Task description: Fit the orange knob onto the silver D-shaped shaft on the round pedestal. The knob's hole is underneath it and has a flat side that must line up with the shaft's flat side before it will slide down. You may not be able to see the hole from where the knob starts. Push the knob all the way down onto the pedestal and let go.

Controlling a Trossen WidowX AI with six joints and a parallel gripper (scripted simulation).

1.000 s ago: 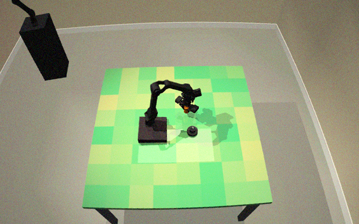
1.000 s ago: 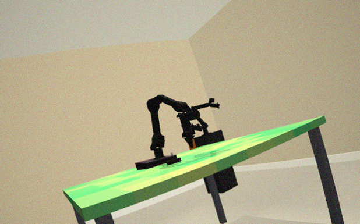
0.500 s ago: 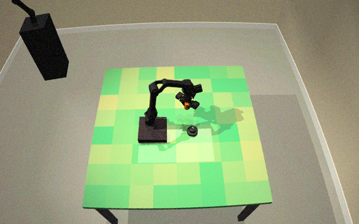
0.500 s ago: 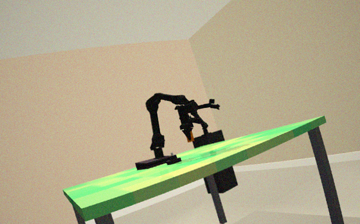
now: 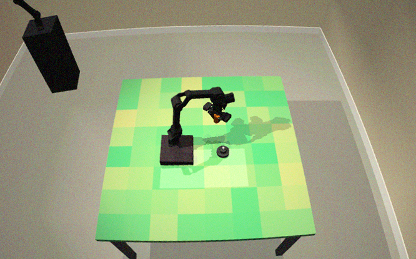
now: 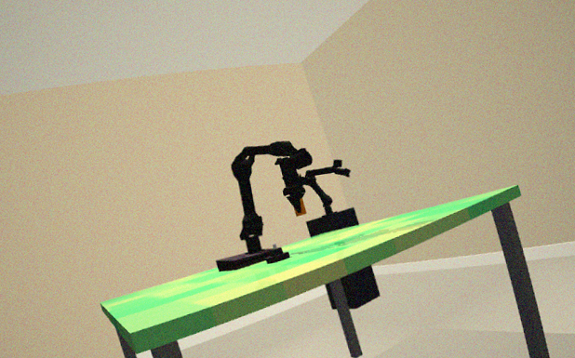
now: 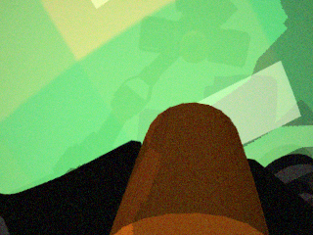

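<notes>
Right now my gripper tip is 2 cm short of the round dark pedestal, 17 cm to the left of it and 11 cm above it. Also, from my gripper tip: orange knob: 3 cm above.
</notes>
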